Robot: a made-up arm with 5 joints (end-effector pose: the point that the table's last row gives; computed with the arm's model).
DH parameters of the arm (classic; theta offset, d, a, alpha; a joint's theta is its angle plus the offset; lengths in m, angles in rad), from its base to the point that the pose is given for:
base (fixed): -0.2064 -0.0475 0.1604 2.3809
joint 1: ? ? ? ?
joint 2: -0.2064 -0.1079 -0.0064 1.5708
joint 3: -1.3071 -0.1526 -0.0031 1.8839
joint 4: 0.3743 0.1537 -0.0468 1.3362
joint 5: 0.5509 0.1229 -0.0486 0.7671
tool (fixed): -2.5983 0.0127 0 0
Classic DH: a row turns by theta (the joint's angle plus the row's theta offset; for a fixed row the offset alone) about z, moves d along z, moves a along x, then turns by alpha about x.
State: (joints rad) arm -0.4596 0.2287 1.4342 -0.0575 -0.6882
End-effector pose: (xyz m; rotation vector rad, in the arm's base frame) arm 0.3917 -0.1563 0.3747 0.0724 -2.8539 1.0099
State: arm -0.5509 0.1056 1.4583 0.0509 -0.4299
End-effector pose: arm 0.4790 -0.1361 0.3195 -0.2874 2.9306 -0.7041
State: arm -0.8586 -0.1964 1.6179 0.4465 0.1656
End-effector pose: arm 0.6509 0.0637 0.1233 -0.7779 2.7361 0.5686
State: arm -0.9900 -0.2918 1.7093 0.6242 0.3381
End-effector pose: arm 0.6521 0.1745 0.0503 -0.9156 2.7023 1.0922
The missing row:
joint 1: 0 -0.3248 0.1282 0.7607
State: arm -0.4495 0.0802 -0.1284 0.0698 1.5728
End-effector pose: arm 0.3552 -0.1367 0.3076 0.5386 -0.2219 1.0971
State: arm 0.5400 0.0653 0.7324 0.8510 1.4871
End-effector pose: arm 0.1210 -0.0872 0.4940 -0.1191 0.1523 0.7506
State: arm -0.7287 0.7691 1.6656 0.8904 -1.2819
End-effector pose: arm 0.4668 -0.1203 0.3161 1.1412 -2.3548 0.8220
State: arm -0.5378 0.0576 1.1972 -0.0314 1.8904
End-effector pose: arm 0.5177 -0.0894 0.3062 0.9915 0.8588 0.7875
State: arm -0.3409 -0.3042 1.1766 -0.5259 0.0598
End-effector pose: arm 0.4315 -0.1452 0.3310 0.4972 2.4101 -0.4296
